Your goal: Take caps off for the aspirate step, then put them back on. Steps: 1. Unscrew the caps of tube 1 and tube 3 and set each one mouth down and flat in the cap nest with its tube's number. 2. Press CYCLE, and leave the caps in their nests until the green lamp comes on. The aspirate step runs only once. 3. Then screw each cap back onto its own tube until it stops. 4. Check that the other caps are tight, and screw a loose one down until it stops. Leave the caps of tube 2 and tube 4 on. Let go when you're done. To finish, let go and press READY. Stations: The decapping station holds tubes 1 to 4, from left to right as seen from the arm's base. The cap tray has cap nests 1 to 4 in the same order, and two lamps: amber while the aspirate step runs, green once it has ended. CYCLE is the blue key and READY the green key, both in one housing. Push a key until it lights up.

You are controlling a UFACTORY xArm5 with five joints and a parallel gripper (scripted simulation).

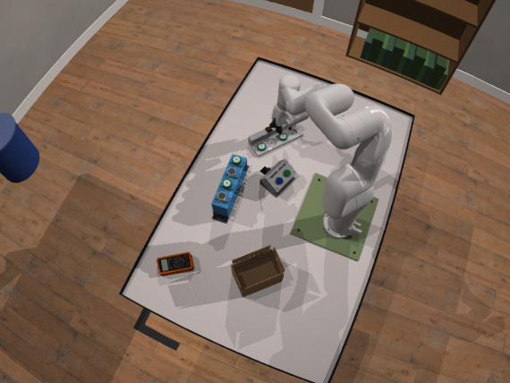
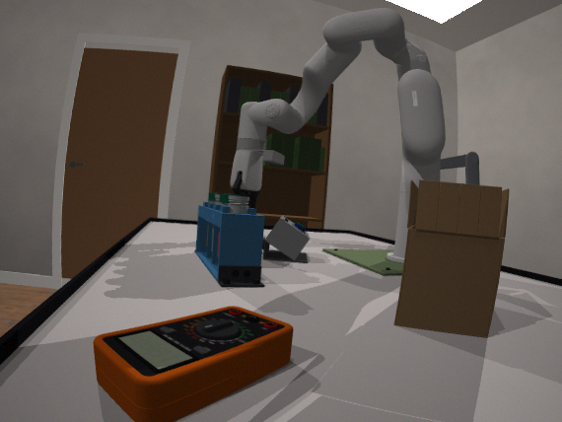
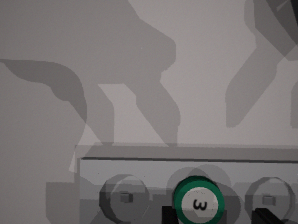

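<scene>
My hand is 80 mm past the blue key, 220 mm to the right of it and 20 mm above it. Round my hand: cardboard box (170 mm behind, 580 mm to the left, 20 mm below); then grey key housing (80 mm behind, 200 mm to the left, 30 mm below); then green key (100 mm behind, 180 mm to the left, 20 mm below).
</scene>
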